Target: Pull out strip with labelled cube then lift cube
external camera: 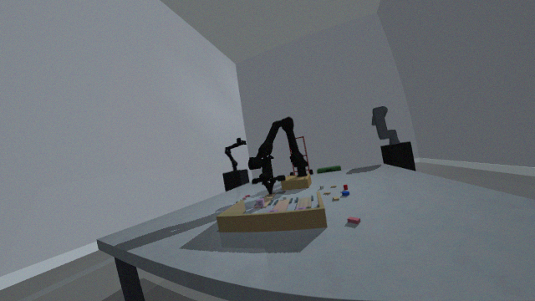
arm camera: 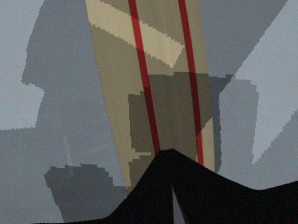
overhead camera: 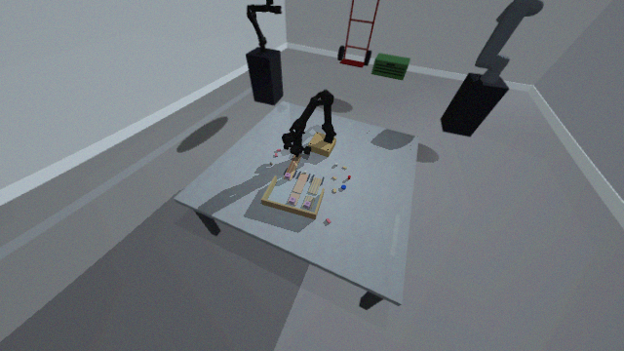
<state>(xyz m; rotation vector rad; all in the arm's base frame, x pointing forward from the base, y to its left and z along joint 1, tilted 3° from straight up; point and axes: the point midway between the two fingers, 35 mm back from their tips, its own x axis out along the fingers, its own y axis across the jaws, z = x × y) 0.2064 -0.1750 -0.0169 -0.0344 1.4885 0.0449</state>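
My gripper tip is 100 mm short of the strip and 10 mm to the right of it.
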